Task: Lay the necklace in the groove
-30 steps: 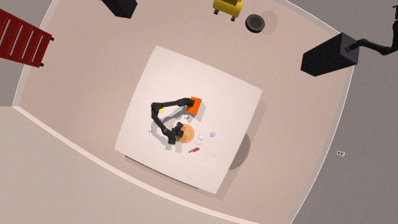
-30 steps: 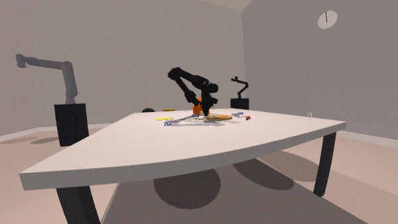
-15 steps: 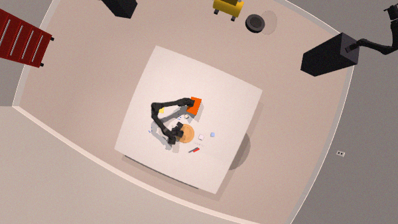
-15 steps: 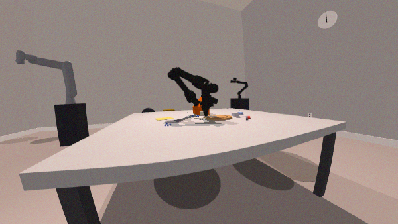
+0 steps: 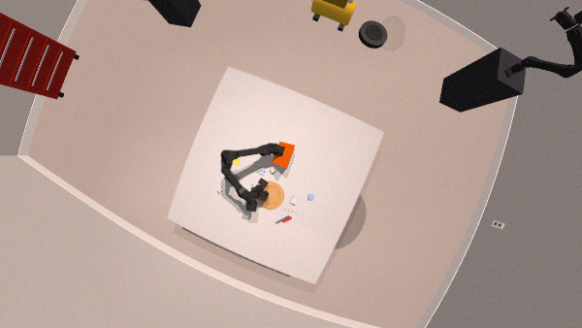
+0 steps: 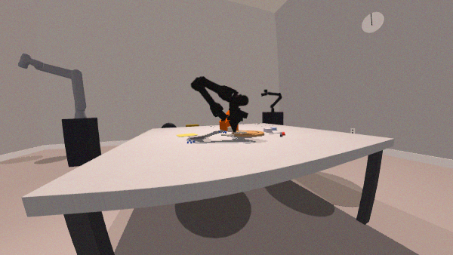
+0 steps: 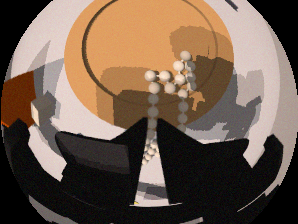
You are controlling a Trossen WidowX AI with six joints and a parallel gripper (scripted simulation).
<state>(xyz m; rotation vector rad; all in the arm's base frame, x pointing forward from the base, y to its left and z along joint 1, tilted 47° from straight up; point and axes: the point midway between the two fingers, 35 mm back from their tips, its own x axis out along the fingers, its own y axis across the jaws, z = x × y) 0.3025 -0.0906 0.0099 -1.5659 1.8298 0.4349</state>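
Now: gripper tip 2 cm short of the round tan bead board, 8 cm to the right of it and 1 cm above it. Round my gripper tip: tool: 16 cm ahead, 24 cm to the left, 1 cm below; yellow pad: 15 cm behind, 26 cm to the right, 1 cm below; white square: 26 cm to the left.
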